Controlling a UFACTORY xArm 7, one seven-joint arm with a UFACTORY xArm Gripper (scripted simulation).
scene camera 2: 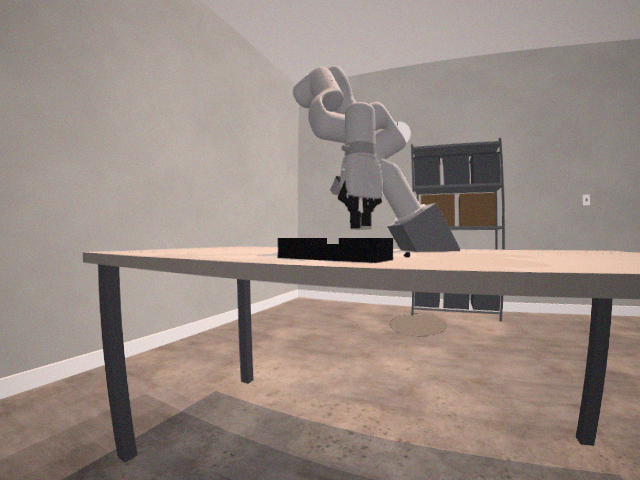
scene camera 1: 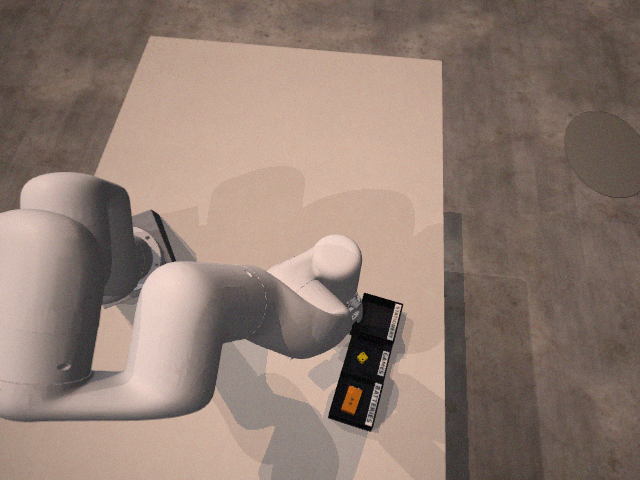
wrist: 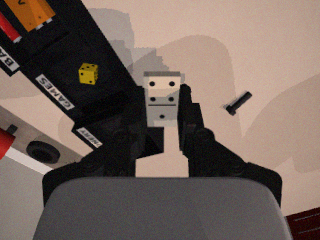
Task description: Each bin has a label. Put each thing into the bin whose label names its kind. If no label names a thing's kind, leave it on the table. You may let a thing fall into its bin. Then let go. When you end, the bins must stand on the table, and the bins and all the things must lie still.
Scene:
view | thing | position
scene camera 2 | gripper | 360, 228
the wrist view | gripper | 162, 100
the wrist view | white domino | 162, 88

